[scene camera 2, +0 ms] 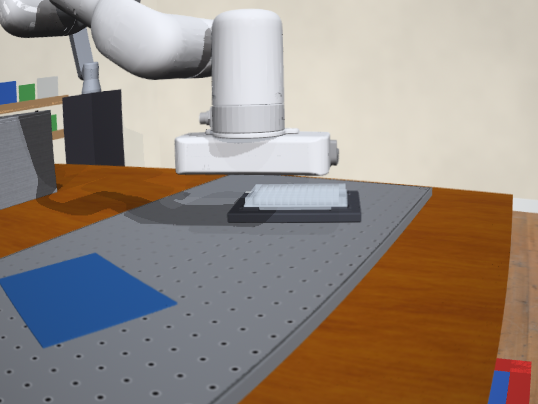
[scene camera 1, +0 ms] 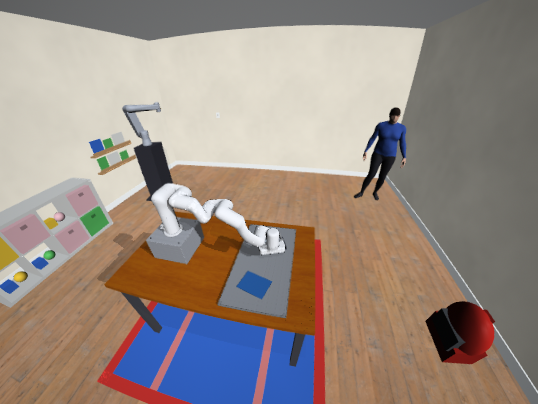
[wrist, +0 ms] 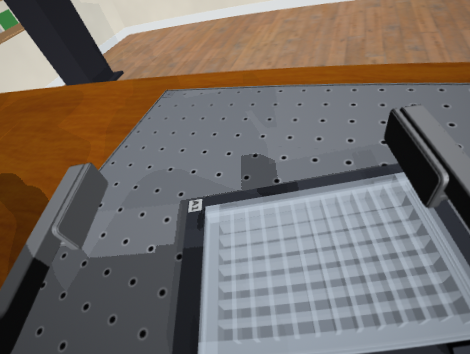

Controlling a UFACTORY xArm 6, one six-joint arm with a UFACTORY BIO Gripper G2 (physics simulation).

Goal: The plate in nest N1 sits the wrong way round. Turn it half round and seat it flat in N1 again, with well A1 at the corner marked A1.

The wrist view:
my gripper: 231,148
clear well plate: 365,259
